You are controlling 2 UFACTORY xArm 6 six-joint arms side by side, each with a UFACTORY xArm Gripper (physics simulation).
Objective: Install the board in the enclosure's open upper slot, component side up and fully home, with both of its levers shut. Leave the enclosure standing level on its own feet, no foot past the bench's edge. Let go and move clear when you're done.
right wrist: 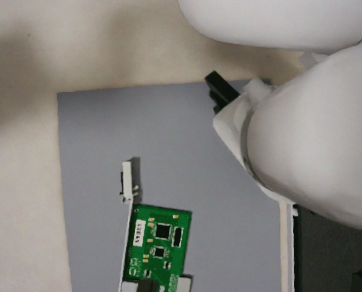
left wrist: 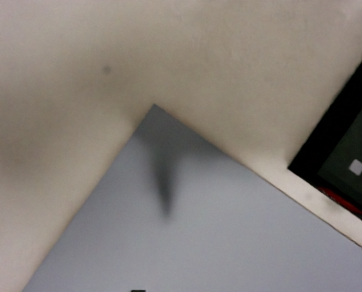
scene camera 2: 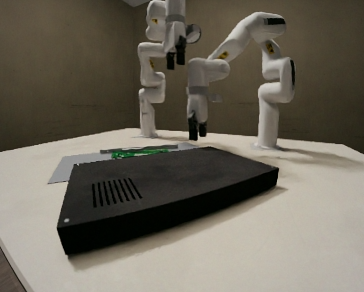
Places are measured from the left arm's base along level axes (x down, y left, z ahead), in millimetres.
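Pixels of known places: left gripper, fingertip midpoint: (scene camera 2: 198,138); right gripper, fingertip midpoint: (scene camera 2: 175,67); left arm's base, link origin: (scene camera 2: 266,147); right arm's base, link origin: (scene camera 2: 148,136).
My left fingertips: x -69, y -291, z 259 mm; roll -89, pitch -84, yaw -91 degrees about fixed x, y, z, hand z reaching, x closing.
Note:
Ahead of a thing's pixels: the offset from my left fingertips to its middle. Level surfaces: height alone.
The black enclosure {dx +44, dy +4, dz +284 mm} (scene camera 2: 170,175) (left wrist: 325,135) (right wrist: 327,250) lies flat on the bench, vents up. Its slotted front faces the mat; the upper slot's opening is hidden. The green board {dx +58, dy -231, dz +51 mm} (scene camera 2: 140,153) (right wrist: 172,255) lies component side up on the grey mat {dx +67 mm} (scene camera 2: 65,167) (left wrist: 225,240) (right wrist: 95,130); a white lever {dx +57, dy -132, dz -82 mm} (right wrist: 127,180) stands out at one end of its bracket, and the other end is out of the right wrist view. My left gripper (scene camera 2: 198,131) (right wrist: 249,145) points down above the mat's corner, open and empty. My right gripper (scene camera 2: 175,61) is open and empty, high above the board.
The left arm (right wrist: 300,125) reaches across the upper right of the right wrist view, above the mat and the enclosure's near corner. A narrow strip of bench {dx +69 mm} (left wrist: 280,172) separates the mat from the enclosure. The bench's edge (scene camera 2: 15,267) runs beyond the enclosure's vented end.

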